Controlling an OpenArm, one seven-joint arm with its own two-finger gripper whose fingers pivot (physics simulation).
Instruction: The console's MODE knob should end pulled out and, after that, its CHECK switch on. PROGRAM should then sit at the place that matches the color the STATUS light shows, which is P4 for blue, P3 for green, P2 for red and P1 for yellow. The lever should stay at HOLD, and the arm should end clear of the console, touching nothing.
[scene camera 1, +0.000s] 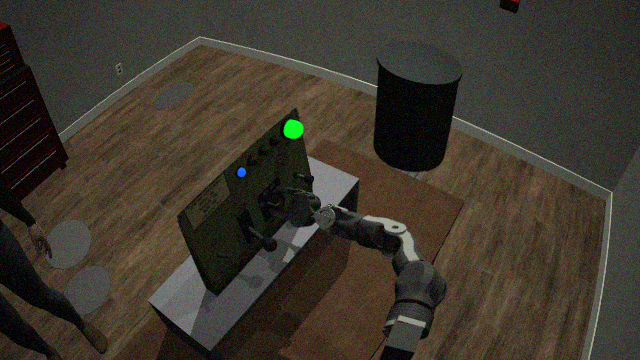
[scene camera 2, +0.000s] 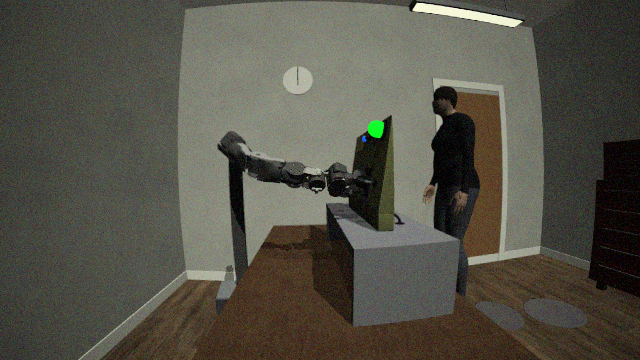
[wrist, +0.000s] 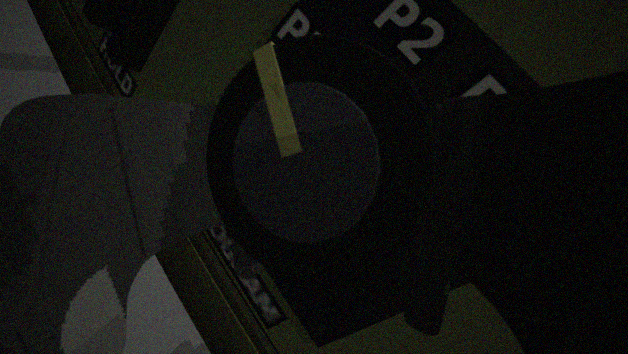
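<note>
The console stands upright on the grey block. My gripper is shut on the PROGRAM knob, one finger on each side. The knob's yellow pointer aims just left of the partly hidden P1 label. The P2 label shows further right. A large green light and a small blue light are lit; their labels are unreadable. The lever sticks out; part of a HOLD label shows. MODE and CHECK positions cannot be read.
A dark-tipped control sticks out right of the gripper, and a small control sits low at the console's left. The grey block bears the console. A black drum stands behind. A person stands beyond the console.
</note>
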